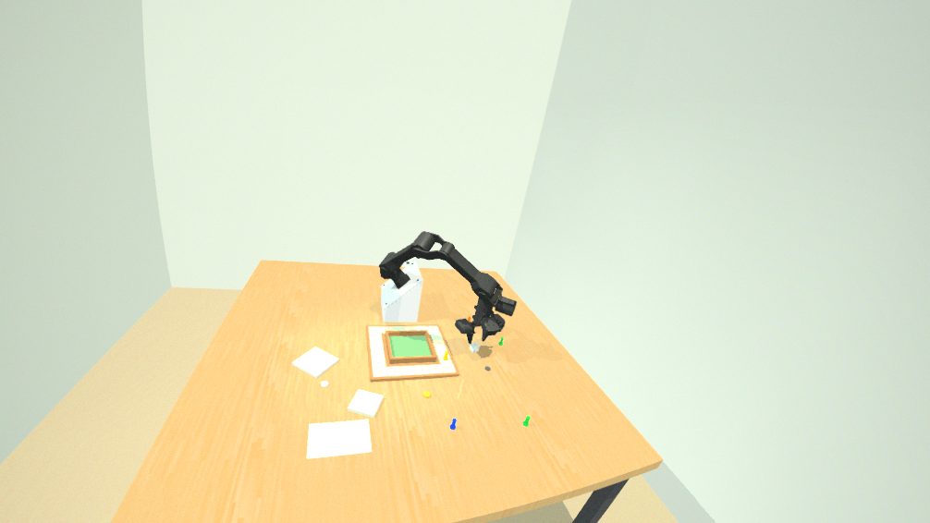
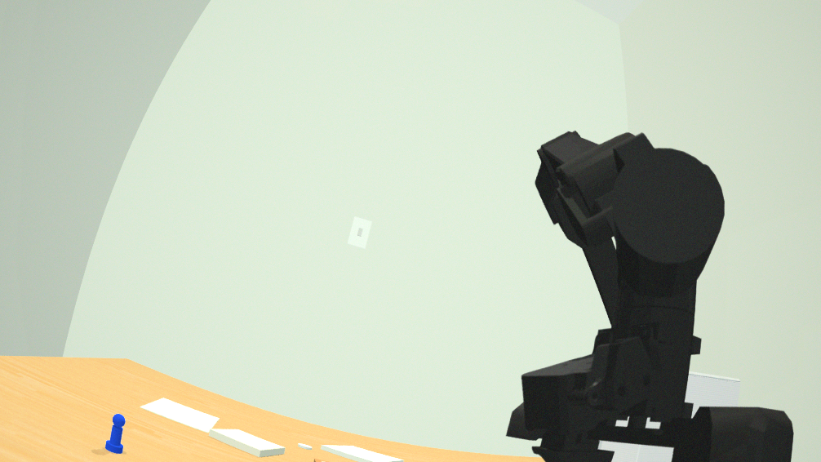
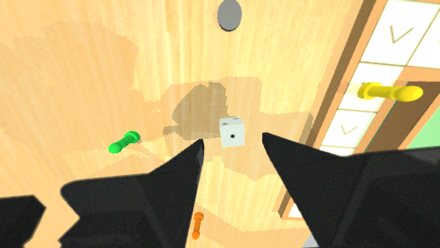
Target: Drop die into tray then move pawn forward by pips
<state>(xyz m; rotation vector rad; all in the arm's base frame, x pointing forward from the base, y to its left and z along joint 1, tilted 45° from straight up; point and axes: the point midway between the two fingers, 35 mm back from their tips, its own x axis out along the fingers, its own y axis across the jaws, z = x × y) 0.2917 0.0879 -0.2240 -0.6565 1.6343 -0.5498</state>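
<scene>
Right now the white die is 2 cm below my gripper tip. Also, from my gripper tip: green dice tray: 3 cm behind, 24 cm to the right, 3 cm below; orange pawn: 17 cm behind, 5 cm to the left, 2 cm below; yellow pawn: 4 cm ahead, 13 cm to the right, 1 cm below.
</scene>
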